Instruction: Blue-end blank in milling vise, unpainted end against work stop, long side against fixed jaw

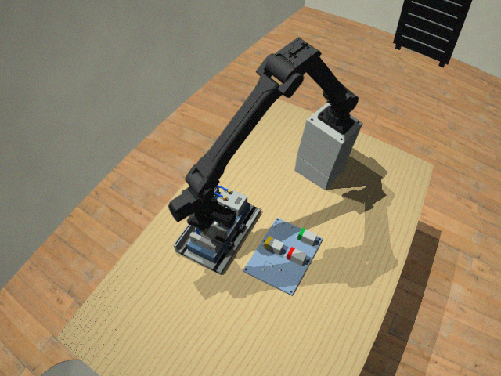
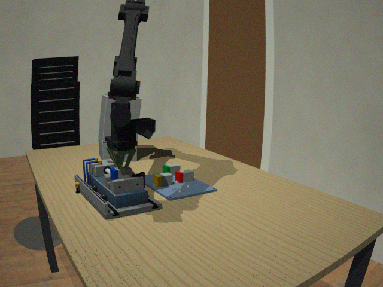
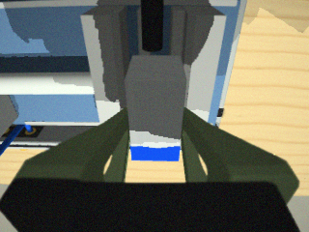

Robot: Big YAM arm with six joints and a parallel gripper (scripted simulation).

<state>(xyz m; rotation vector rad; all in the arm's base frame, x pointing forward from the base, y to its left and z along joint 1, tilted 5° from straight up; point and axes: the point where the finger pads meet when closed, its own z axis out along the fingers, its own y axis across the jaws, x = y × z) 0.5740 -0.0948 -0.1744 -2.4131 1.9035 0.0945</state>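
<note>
My hand is 4 cm above the fixed jaw, 3 cm short of it and 1 cm to the right of it. From my hand the other things lie so: light blue plate (22 cm to the left, 15 cm behind, 12 cm below); yellow-ended blank (18 cm to the left, 15 cm behind, 9 cm below); black work stop rod (5 cm to the left, 3 cm below, 1 cm behind).
</note>
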